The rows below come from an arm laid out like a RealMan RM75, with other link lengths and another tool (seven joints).
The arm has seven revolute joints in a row. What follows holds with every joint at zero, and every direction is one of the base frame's. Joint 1 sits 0.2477 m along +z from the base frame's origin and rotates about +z. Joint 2 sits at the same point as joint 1 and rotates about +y. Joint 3 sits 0.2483 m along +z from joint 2 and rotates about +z. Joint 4 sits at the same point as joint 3 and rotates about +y. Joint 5 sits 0.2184 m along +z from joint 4 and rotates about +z. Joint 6 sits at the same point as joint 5 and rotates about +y. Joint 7 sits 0.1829 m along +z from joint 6 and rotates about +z. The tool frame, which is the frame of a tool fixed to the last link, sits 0.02 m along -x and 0.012 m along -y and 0.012 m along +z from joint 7; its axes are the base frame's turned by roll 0, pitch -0.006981 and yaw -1.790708 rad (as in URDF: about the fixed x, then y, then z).
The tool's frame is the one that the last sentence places.
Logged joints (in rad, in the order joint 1, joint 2, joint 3, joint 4, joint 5, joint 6, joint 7), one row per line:
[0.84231, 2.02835, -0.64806, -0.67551, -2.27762, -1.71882, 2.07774]
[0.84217, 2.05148, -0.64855, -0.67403, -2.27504, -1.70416, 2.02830]
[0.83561, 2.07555, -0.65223, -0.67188, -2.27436, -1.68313, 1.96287]
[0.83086, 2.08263, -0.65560, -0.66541, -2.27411, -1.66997, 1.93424]
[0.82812, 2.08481, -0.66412, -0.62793, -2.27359, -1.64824, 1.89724]
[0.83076, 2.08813, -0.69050, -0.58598, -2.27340, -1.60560, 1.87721]
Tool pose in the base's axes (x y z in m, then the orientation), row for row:
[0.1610, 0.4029, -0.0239, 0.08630, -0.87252, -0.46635, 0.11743]
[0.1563, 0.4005, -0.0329, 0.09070, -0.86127, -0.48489, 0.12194]
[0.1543, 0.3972, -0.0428, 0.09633, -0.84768, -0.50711, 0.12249]
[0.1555, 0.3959, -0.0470, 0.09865, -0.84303, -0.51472, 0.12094]
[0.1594, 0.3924, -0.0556, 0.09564, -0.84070, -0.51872, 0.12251]
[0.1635, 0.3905, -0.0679, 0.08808, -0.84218, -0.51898, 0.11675]
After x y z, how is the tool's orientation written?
As a quaternion, w x y z.
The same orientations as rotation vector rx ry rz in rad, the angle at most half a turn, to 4 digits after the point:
[-2.6000, -1.3897, 0.3499]
[-2.5599, -1.4412, 0.3624]
[-2.5112, -1.5023, 0.3629]
[-2.4940, -1.5228, 0.3578]
[-2.4915, -1.5373, 0.3631]
[-2.5070, -1.5449, 0.3475]

